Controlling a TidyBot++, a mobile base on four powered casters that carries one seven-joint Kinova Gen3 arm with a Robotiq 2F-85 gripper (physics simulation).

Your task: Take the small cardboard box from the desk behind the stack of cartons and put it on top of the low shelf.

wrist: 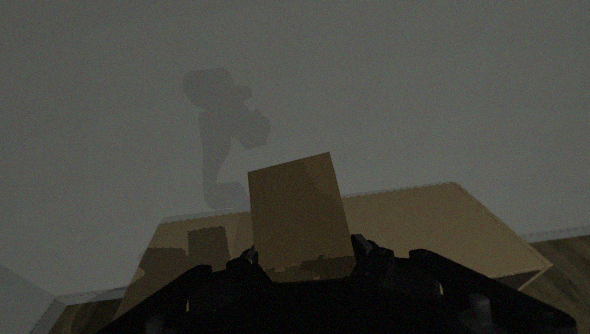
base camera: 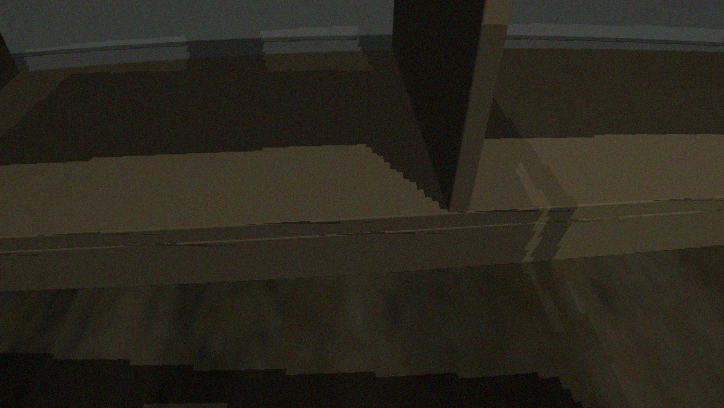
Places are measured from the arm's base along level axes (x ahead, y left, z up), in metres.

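Where they show: gripper, fingertip midpoint: (wrist: 308, 250).
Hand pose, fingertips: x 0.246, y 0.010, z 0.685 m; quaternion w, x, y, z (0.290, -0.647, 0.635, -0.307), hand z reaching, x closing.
After its pixels a point has its place.
The small cardboard box (wrist: 300, 215) @[z 0.727, x 0.245, y 0.014 m] is between the fingers of my gripper (wrist: 308, 250) @[z 0.685, x 0.246, y 0.010 m] in the wrist view, its far end pointing toward the wall. My gripper is shut on it. The low shelf (wrist: 415, 220) @[z 0.213, x 0.629, y -0.390 m] shows behind and below the box; its light wooden top spans both sides of the box. The box appears above the shelf top, and how high above cannot be told. In the base camera view the low shelf (base camera: 202, 192) @[z -0.318, x 0.404, y 0.151 m] shows close up, with its bottom board and an upright divider. The gripper and the box do not show in that view.
A grey wall (wrist: 375, 90) @[z 0.626, x 0.799, y -0.234 m] (base camera: 202, 15) @[z -0.268, x 0.759, y 0.253 m] stands right behind the shelf, with the arm's shadow on it. Another wall (wrist: 20, 300) @[z -0.172, x 0.598, y 1.344 m] meets it at the left. Wooden floor (wrist: 565, 270) @[z -0.397, x 0.705, y -1.423 m] (base camera: 354, 324) @[z -0.397, x 0.316, y 0.004 m] shows right of the shelf and in front of it.
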